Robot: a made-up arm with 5 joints.
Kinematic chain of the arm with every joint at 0, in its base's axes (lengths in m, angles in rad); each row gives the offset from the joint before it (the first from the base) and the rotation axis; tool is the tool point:
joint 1: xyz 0 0 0.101 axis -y
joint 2: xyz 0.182 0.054 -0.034 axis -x
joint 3: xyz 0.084 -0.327 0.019 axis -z
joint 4: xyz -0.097 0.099 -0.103 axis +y
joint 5: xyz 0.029 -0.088 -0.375 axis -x
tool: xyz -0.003 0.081 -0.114
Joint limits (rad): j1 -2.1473..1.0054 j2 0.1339..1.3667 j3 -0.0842..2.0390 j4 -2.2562..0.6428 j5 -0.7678..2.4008
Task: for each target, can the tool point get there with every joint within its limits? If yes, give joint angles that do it. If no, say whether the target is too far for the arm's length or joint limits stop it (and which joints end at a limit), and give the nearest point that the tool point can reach.
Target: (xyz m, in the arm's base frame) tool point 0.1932 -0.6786 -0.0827
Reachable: yes | joints -1.3740 0.6101 1.8053 -1.1565 0.3960
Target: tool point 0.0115 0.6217 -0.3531
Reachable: no: joint limits stop it (at a limit: joint 2, joint 3, joint 4) | nearest point 0.0142 0.2497 -0.4611 | short by 0.387 m
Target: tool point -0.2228 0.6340 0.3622
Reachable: no: joint limits stop it (at a limit: joint 2, joint 3, joint 4) | nearest point -0.3270 0.1753 0.4844 | short by 0.486 m
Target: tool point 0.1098 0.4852 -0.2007
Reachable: no: joint limits stop it (at a limit: joint 2, joint 3, joint 4) | nearest point 0.1688 0.2172 -0.3627 | short by 0.319 m
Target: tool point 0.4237 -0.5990 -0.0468
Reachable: yes | joints -1.0431 0.8665 1.1383 -1.0860 1.2892
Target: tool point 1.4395 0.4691 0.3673
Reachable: no: too far | nearest point 0.7376 0.1365 0.2374 | short by 0.788 m
